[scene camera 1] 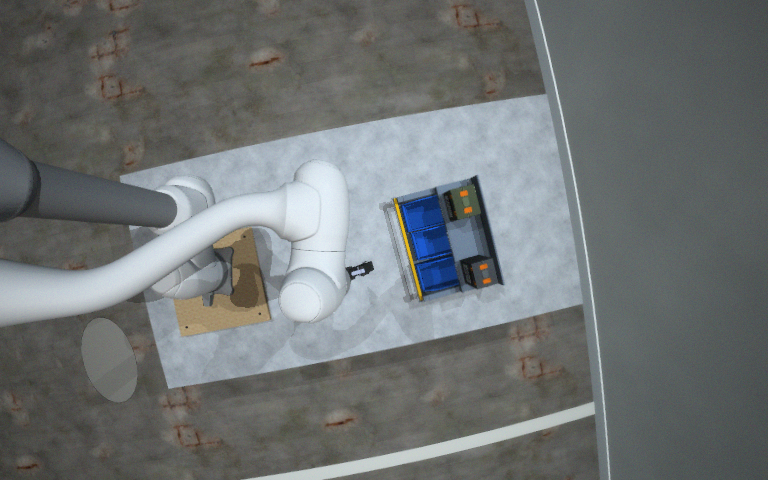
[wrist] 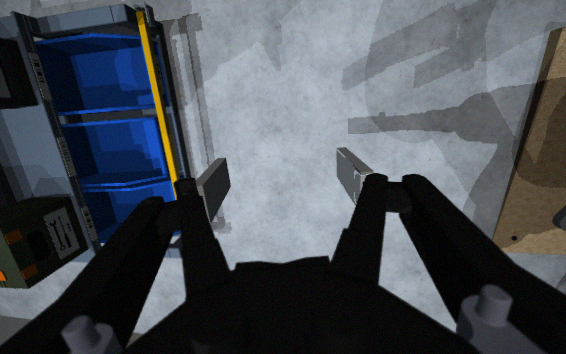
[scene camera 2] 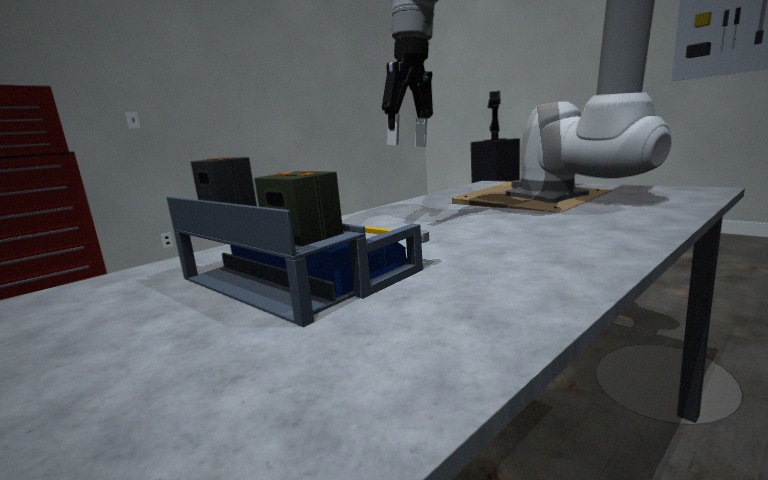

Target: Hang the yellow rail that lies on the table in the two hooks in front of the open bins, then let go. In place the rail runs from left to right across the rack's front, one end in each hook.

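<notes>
My gripper is here in what I see, and the wrist view shows the gripper as well. I also see a green box, and a dark grey box too.
</notes>
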